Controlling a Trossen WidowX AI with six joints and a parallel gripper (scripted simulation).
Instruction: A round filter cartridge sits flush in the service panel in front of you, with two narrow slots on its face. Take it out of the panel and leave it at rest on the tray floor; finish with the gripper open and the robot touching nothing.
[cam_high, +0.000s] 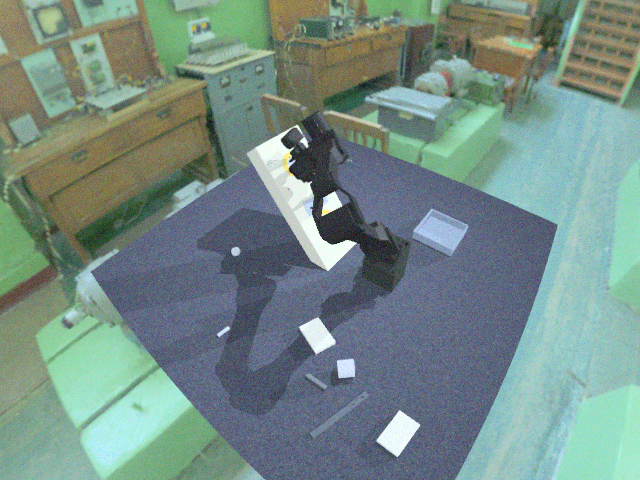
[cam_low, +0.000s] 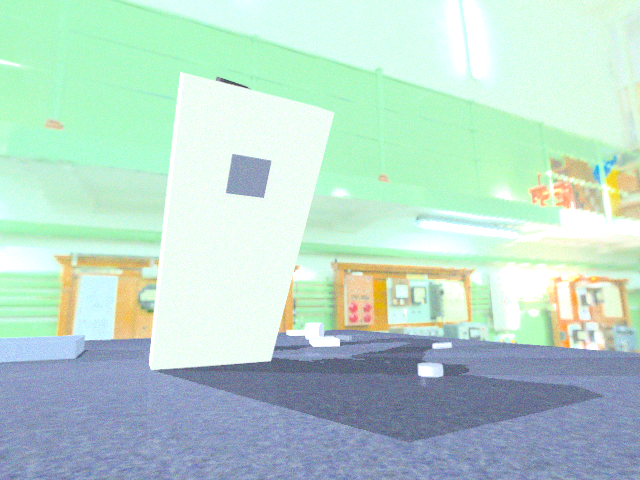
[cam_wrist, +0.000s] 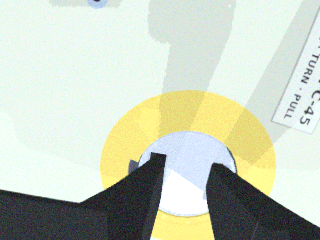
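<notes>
The tray lies 44 cm behind my gripper tip, 26 cm below it and 24 cm to the right of it. From my gripper tip the other things lie so: round pale filter cartridge (1 cm below, 1 cm ahead); then small white peg (46 cm to the left, 27 cm below, 7 cm behind).
</notes>
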